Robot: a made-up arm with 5 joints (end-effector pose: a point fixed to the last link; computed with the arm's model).
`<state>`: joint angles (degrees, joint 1 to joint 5).
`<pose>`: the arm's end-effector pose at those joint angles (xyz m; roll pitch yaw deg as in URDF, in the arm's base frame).
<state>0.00 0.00 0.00 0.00 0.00</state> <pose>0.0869 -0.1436 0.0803 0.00 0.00 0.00</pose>
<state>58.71 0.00 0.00 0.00 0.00</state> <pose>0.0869 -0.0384 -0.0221 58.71 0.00 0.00</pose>
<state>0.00 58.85 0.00 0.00 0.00</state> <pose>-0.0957 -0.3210 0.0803 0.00 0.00 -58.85</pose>
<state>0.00 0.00 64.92 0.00 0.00</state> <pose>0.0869 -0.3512 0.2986 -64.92 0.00 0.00</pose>
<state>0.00 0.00 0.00 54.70 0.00</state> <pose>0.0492 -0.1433 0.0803 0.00 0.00 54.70</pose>
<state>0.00 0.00 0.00 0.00 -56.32</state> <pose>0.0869 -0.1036 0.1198 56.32 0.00 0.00</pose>
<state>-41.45 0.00 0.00 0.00 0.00</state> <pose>0.0869 -0.1356 0.1860 -41.45 0.00 0.00</pose>
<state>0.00 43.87 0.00 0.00 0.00</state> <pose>-0.0332 -0.2955 0.0803 0.00 0.00 -43.87</pose>
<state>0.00 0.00 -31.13 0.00 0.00</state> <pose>0.0869 0.0069 0.0845 31.13 0.00 0.00</pose>
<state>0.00 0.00 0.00 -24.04 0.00</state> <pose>0.1000 -0.1546 0.0803 0.00 0.00 -24.04</pose>
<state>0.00 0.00 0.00 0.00 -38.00</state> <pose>0.0869 -0.1120 0.1028 38.00 0.00 0.00</pose>
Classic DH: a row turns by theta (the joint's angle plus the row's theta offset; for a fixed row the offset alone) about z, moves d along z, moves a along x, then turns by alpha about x. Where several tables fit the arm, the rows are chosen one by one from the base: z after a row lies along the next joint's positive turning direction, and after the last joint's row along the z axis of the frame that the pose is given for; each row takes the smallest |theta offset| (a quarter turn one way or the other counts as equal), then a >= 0, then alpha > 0; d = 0 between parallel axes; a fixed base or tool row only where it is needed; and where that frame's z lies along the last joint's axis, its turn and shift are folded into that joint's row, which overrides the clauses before.
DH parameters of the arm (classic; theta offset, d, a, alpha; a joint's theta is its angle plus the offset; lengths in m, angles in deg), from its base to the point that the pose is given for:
base (fixed): 90 0.1226 0 90
joint 1: 0 -0.1617 -0.0704 90
joint 2: 0 -0.23 -0.0054 90
joint 3: 0 -0.2294 -0.1041 90
joint 4: 0 -0.2152 0.0194 -90
joint 5: 0 -0.0192 0.0169 90
tool (fixed): -90 -0.0571 0 0

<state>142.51 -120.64 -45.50 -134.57 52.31</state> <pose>-0.3587 -0.0217 0.1782 57.64 -10.99 36.68</pose>
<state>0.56 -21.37 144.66 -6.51 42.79</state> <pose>0.0939 -0.0489 0.6367 172.88 -4.01 26.65</pose>
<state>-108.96 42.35 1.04 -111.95 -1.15</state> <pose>-0.0703 0.0769 0.4679 112.81 -23.86 170.13</pose>
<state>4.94 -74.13 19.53 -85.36 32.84</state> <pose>0.1065 0.0946 0.1453 -29.37 -18.45 -12.61</pose>
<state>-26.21 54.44 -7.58 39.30 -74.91</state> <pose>-0.0551 -0.2028 0.2381 55.08 -11.05 -11.78</pose>
